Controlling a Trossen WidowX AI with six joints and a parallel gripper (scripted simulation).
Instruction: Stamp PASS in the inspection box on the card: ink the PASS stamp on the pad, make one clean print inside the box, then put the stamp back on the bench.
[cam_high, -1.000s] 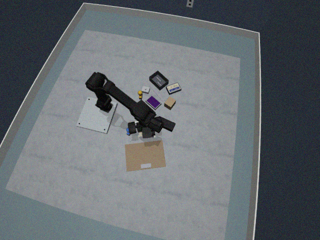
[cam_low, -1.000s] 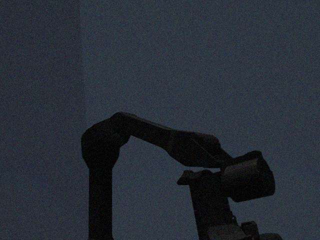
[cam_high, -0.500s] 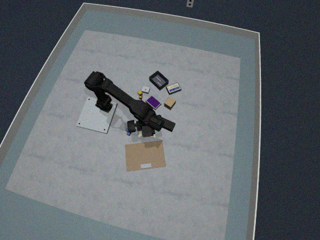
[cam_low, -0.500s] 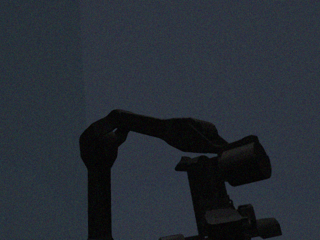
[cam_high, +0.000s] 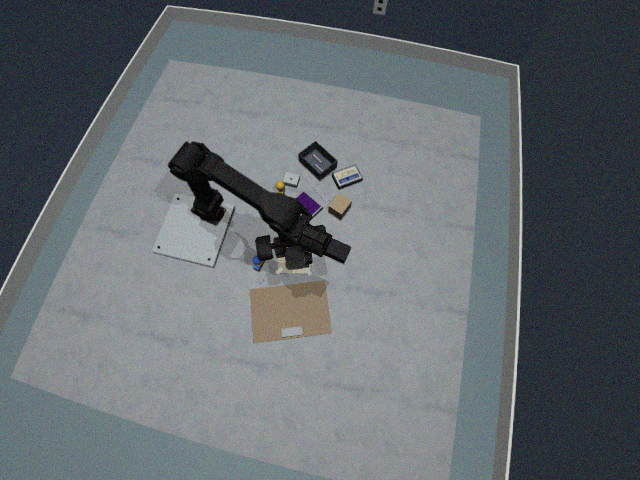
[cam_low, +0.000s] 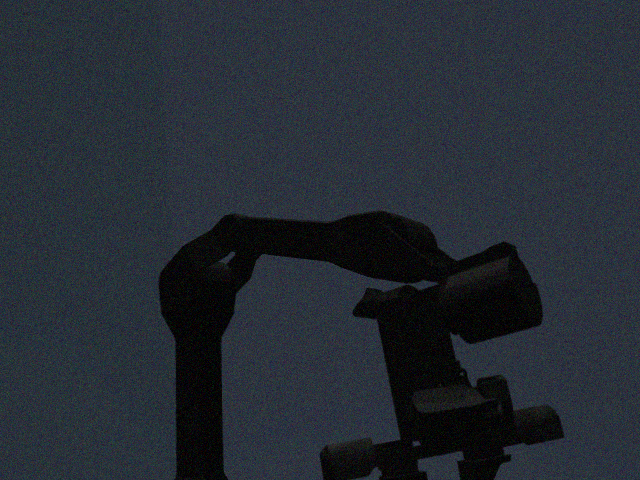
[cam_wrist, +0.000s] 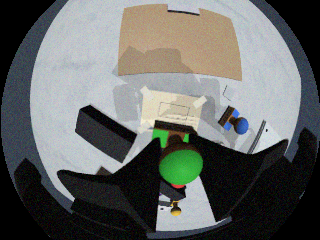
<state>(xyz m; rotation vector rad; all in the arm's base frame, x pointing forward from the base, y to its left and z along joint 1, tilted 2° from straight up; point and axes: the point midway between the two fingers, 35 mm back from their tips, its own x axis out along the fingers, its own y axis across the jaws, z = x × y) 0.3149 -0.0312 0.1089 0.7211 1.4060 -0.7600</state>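
Right now my gripper tip is 50 mm short of the tan box, 230 mm to the right of it and 70 mm above it. Round my gripper tip: cream card: 10 mm behind, 100 mm below; marker: 60 mm behind, 40 mm to the left, 90 mm below; green-knobbed stamp: right at my gripper tip.
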